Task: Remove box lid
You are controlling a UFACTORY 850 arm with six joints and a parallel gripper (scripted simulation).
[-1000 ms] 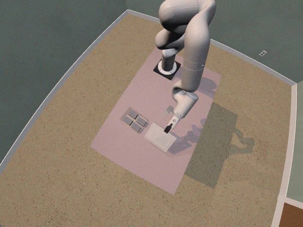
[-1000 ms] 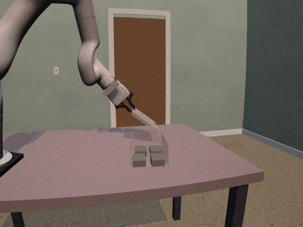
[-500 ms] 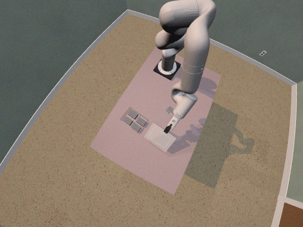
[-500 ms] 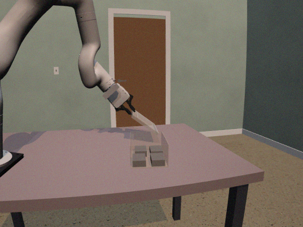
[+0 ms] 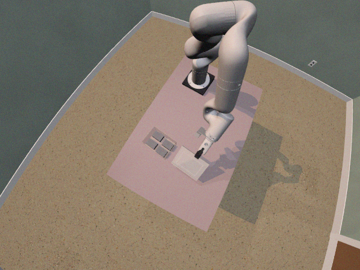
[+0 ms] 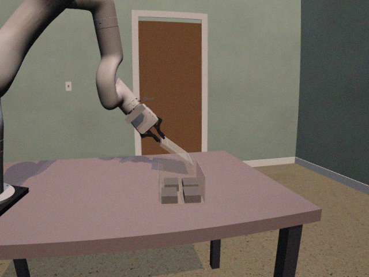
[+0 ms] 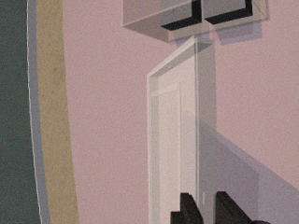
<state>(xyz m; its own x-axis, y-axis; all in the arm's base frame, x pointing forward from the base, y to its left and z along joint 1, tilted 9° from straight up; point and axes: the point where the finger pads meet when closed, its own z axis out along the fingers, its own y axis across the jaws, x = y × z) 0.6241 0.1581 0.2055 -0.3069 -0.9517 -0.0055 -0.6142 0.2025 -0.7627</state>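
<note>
My gripper is now 6 cm short of the see-through lid, 3 cm to the left of it and 5 cm above it. Round my hand: clear plastic box (2 cm behind, 27 cm to the right, 11 cm below).
</note>
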